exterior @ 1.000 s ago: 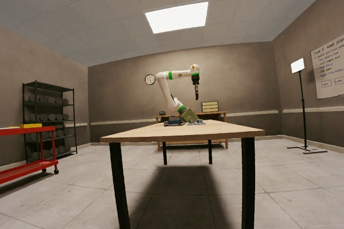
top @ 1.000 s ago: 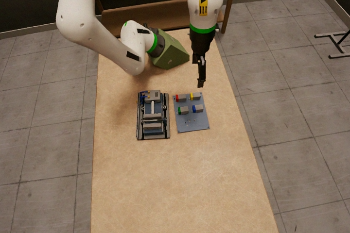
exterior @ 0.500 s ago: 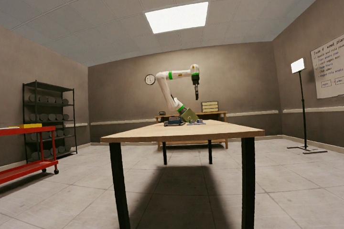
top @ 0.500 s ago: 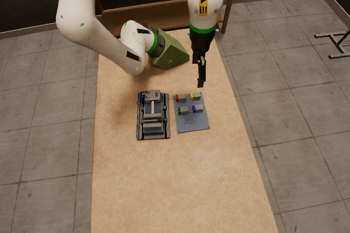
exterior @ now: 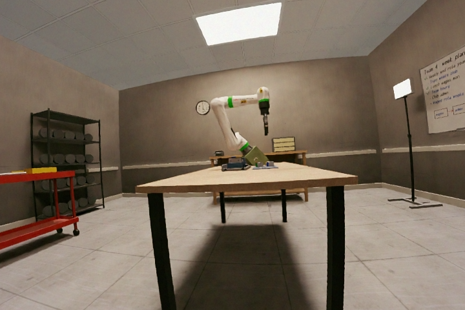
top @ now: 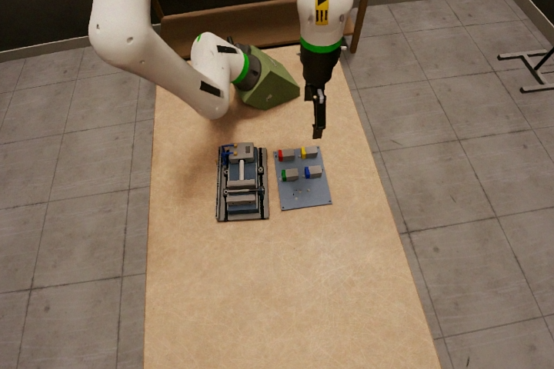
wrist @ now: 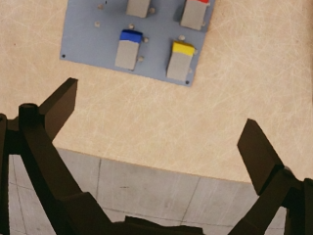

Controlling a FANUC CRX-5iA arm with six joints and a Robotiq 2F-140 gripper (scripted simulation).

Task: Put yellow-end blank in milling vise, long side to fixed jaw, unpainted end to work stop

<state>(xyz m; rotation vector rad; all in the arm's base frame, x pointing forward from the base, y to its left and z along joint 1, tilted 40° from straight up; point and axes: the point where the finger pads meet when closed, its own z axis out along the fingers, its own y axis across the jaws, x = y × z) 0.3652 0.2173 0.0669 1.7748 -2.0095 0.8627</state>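
Right now my hand is 60 mm short of the blue-ended blank and 260 mm above it. From my hand the other things lie so: green-ended blank (40 mm ahead, 90 mm to the right, 260 mm below); blue-grey plate (50 mm ahead, 50 mm to the right, 290 mm below); red-ended blank (50 mm behind, 70 mm to the right, 260 mm below).
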